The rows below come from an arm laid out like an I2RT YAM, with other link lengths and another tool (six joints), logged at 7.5 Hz.
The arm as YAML. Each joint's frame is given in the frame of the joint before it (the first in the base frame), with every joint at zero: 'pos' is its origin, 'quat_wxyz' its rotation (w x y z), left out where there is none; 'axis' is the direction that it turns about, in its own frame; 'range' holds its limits. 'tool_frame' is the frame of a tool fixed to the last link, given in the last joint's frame.
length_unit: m
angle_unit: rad
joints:
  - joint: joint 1
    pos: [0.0, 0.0, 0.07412]
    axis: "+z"
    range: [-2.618, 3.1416]
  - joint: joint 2
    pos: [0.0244, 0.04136, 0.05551]
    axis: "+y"
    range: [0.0, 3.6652]
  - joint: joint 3
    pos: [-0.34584, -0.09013, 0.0]
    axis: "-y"
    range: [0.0, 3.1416]
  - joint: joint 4
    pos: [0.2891, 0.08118, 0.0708]
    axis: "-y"
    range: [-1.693, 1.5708]
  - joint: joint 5
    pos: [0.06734, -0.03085, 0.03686]
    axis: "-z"
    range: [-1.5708, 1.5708]
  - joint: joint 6
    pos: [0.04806, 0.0, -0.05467]
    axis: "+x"
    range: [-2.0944, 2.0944]
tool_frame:
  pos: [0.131, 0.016, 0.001]
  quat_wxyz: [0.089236, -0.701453, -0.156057, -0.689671]
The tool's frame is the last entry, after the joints.
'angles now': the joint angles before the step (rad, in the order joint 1, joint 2, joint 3, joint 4, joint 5, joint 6). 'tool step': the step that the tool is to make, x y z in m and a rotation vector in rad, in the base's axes. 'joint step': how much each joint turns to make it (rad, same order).
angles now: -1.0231, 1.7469, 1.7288, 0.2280, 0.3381, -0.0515
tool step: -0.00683, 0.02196, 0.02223, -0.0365, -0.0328, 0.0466
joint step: -0.0047, -0.0593, -0.0299, 0.0122, -0.0478, 0.0216
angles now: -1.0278, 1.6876, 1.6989, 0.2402, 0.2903, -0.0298
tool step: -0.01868, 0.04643, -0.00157, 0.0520, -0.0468, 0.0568
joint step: 0.0027, -0.1469, -0.1302, -0.0586, -0.0374, 0.0805
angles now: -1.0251, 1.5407, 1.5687, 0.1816, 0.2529, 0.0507
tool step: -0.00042, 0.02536, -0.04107, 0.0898, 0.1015, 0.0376
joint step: 0.0148, -0.0806, -0.1119, -0.0899, -0.0284, -0.0364
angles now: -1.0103, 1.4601, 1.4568, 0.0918, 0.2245, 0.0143
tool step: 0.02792, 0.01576, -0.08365, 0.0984, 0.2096, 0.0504
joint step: 0.0664, -0.0074, -0.1422, -0.0362, 0.0154, -0.1218
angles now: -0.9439, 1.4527, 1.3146, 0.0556, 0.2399, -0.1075
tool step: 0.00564, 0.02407, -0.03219, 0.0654, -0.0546, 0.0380
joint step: 0.0318, -0.0494, -0.1222, 0.0338, -0.0147, 0.0841
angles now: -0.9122, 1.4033, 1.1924, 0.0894, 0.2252, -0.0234
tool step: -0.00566, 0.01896, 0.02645, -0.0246, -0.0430, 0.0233
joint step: 0.0086, -0.0575, 0.0094, -0.0249, -0.0165, 0.0176
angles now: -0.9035, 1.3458, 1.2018, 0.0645, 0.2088, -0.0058
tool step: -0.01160, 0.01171, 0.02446, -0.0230, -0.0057, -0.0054
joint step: -0.0027, -0.0418, 0.0340, -0.0522, 0.0033, -0.0097
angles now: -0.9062, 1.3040, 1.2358, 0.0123, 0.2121, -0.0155
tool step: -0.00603, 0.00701, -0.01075, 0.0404, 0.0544, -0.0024
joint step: 0.0009, -0.0169, 0.0039, -0.0824, 0.0049, -0.0179
